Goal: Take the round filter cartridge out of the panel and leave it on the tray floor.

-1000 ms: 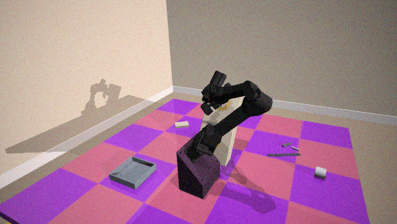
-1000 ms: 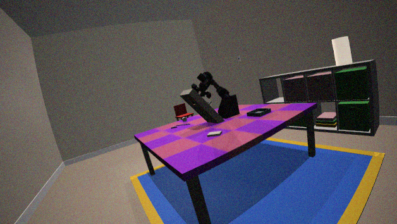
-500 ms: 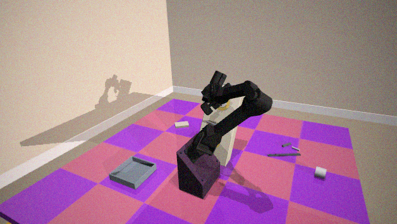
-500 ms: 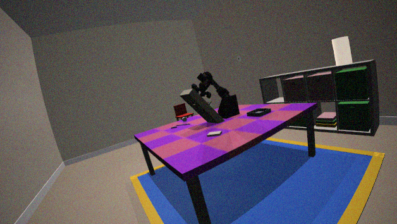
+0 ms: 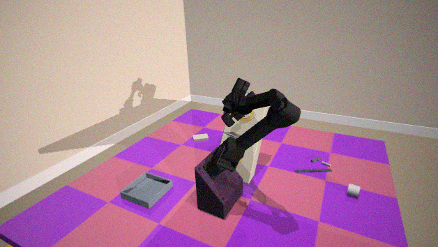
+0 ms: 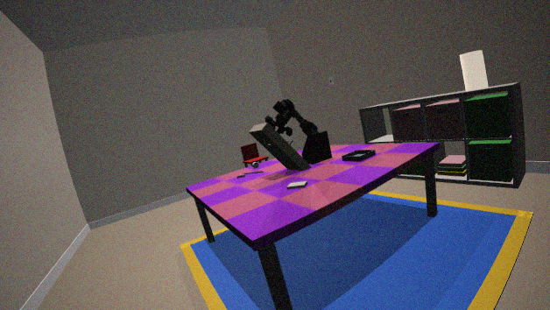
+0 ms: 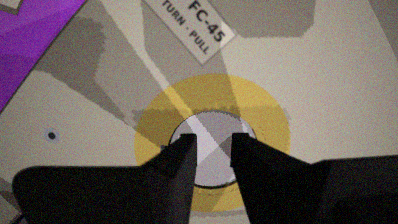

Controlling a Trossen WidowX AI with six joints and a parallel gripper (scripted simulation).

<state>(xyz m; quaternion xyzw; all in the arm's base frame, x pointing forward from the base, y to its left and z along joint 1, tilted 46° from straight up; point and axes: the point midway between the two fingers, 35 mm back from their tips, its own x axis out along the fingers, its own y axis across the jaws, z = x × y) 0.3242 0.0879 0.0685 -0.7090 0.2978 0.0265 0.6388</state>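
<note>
Right now the beige service panel is 8 cm below my gripper tip and 4 cm behind it. The rest, counted from my gripper tip: short grey pin 38 cm to the right, 25 cm below, 12 cm ahead; then round grey filter cartridge 1 cm below, 1 cm ahead; then white block 33 cm to the left, 24 cm below, 8 cm ahead.
</note>
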